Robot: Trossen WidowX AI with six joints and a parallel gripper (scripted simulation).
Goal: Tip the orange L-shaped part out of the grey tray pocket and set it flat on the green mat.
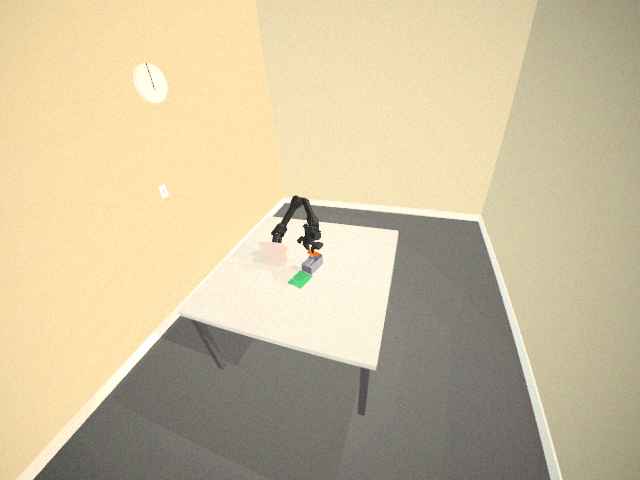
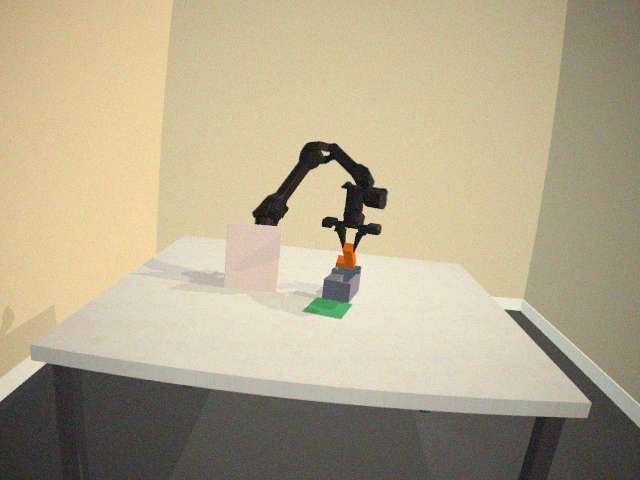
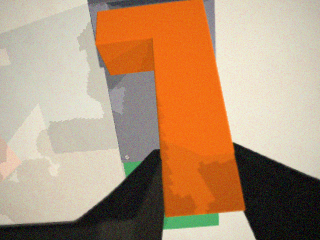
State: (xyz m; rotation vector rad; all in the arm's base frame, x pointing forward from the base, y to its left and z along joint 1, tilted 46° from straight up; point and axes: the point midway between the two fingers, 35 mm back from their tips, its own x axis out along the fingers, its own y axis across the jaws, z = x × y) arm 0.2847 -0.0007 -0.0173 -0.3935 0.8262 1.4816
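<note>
Right now my gripper tip is 17 cm above the green mat, 13 cm to the left of it and 5 cm past it. Round my gripper tip: orange L-shaped part (3 cm to the left, 3 cm below, 1 cm behind).
</note>
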